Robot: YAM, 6 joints.
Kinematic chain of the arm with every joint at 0, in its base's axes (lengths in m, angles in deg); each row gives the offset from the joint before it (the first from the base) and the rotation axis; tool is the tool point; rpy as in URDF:
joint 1: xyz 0 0 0.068 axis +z
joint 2: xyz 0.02 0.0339 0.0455 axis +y
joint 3: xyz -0.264 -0.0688 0 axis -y
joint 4: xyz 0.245 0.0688 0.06 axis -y
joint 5: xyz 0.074 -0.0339 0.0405 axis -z
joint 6: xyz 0.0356 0 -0.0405 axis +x
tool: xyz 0 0 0 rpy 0 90 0
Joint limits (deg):
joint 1: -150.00..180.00
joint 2: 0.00..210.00
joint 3: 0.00..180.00
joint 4: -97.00..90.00
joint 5: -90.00..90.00
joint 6: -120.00..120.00
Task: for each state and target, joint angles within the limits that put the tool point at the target. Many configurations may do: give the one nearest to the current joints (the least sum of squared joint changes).
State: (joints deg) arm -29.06 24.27 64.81 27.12 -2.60 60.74
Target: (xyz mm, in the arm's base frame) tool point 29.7 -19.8 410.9
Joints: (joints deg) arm -32.65 13.21 38.50 20.21 1.04 60.74
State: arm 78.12 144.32 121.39 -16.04 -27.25 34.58
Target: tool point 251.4 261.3 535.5
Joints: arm 43.57 98.97 124.46 -24.61 -26.81 34.58
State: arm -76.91 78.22 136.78 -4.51 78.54 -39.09
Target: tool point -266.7 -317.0 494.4
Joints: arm -125.27 109.93 124.65 -5.99 76.94 -39.09
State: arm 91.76 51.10 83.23 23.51 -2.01 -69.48
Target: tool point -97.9 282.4 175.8
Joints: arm 108.66 85.25 38.81 10.29 -3.88 -69.48
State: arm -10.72 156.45 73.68 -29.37 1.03 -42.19
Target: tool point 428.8 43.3 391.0
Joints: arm 5.74 104.33 105.07 -22.97 -0.35 -42.19
